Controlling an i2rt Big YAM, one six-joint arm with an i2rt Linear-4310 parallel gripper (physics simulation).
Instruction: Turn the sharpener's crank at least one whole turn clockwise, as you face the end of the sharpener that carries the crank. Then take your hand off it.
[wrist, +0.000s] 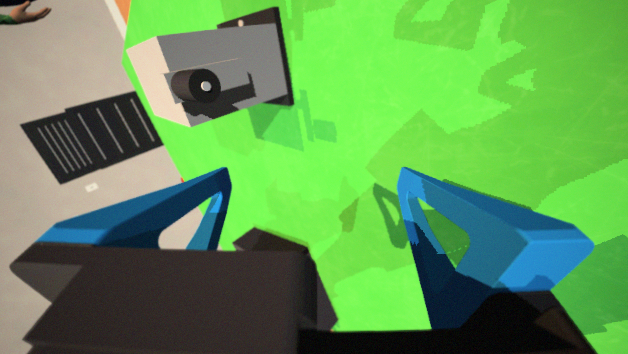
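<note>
The sharpener (225, 47) shows at the upper left of the wrist view, a box with a pale top, a grey end face and a dark base plate along its right side. The crank's round black knob (205, 86) sticks out from the grey end toward the camera, with a light dot at its centre. The crank's arm is mostly hidden behind the knob, and dark shadow lies beside it. My gripper (314, 176) is open and empty, its two blue fingers wide apart. The fingertips are below and to the right of the sharpener in the view, apart from the knob.
The sharpener is on a bright green surface (350, 65) with shadows across it. A black slatted object (95, 135) lies beyond its left edge over a grey floor. A small white piece (91, 187) is near it. A hand (32, 11) shows at the top left corner.
</note>
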